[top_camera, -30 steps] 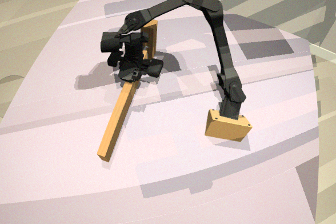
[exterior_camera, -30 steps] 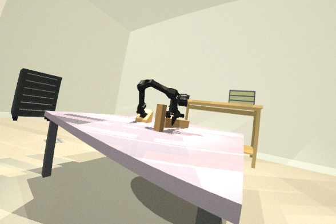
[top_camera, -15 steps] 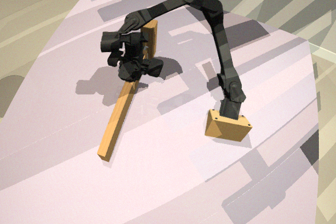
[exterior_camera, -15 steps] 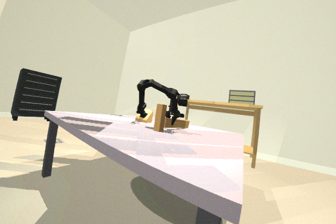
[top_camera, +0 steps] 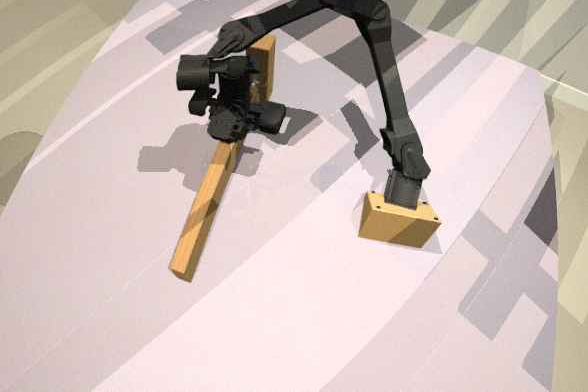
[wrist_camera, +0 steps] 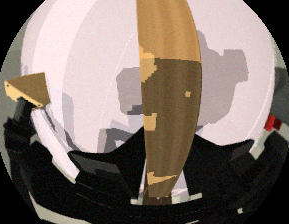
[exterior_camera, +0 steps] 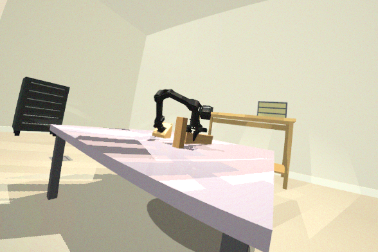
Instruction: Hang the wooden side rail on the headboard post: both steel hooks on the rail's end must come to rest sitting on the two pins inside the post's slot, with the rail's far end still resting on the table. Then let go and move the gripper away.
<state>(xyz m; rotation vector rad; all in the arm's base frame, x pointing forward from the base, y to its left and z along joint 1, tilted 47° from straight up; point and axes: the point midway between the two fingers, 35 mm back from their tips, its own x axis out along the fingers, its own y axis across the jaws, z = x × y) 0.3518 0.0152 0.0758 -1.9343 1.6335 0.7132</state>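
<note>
Right now my gripper tip is 14 cm to the left of the headboard post, 4 cm below it and 1 cm short of it.
</note>
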